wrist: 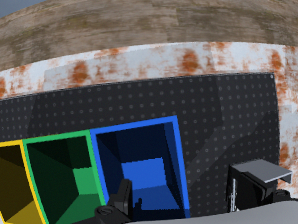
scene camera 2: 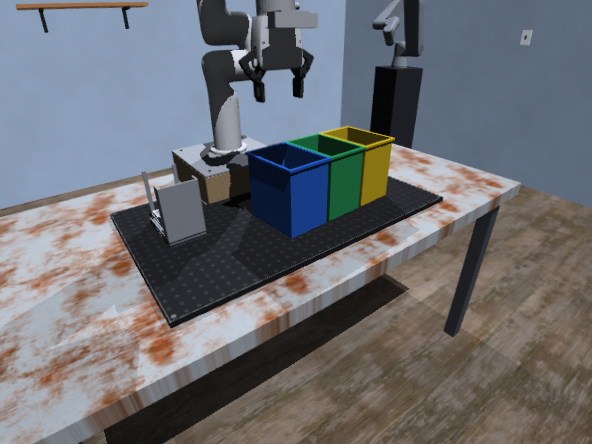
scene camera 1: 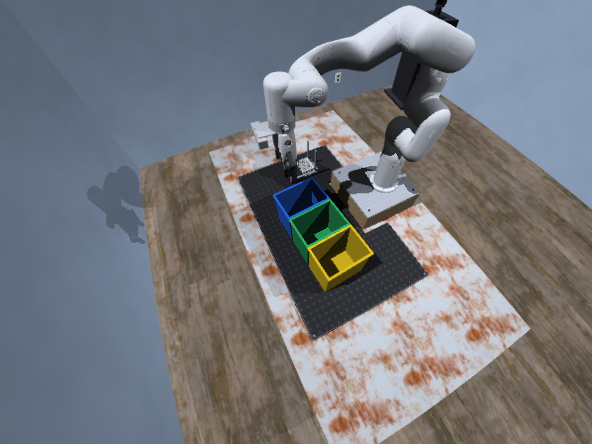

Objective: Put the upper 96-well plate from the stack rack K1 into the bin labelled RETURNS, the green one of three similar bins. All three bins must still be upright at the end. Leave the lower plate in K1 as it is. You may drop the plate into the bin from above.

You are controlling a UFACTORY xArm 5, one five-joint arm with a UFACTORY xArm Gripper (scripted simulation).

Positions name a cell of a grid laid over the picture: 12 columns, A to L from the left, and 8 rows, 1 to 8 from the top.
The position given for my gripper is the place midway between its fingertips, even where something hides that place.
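Labels:
You can find my gripper in scene camera 1 (F4), in scene camera 2 (F2) and also in the wrist view (H7). There's a blue bin too, which is in scene camera 1 (G4), in scene camera 2 (F4) and in the wrist view (F6).

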